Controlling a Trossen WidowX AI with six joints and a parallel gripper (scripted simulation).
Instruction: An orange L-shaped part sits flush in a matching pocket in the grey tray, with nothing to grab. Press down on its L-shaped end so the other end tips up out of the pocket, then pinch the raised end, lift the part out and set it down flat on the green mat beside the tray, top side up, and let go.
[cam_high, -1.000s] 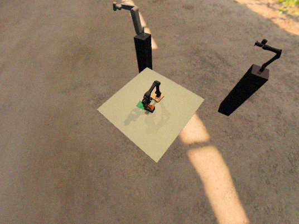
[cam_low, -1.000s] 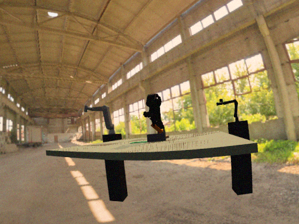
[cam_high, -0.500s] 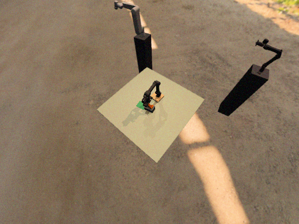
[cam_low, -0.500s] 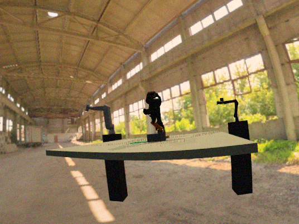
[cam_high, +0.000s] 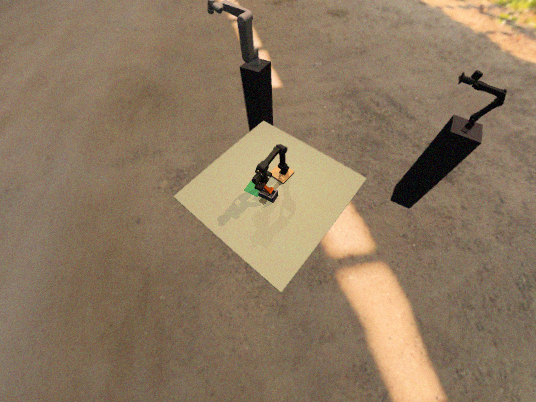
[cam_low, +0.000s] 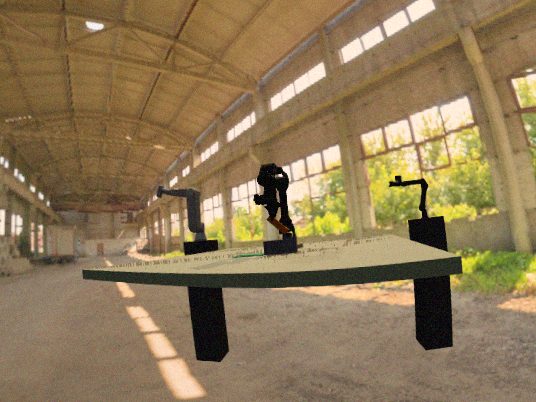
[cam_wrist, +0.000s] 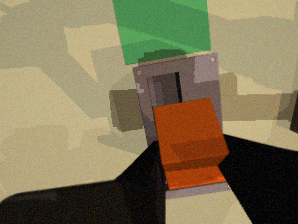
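The green mat is 17 cm below my gripper tip, 13 cm to the right of it and 1 cm behind it. From my gripper tip the other things lie so: orange L-shaped part: 3 cm to the left, 3 cm below, 2 cm behind.
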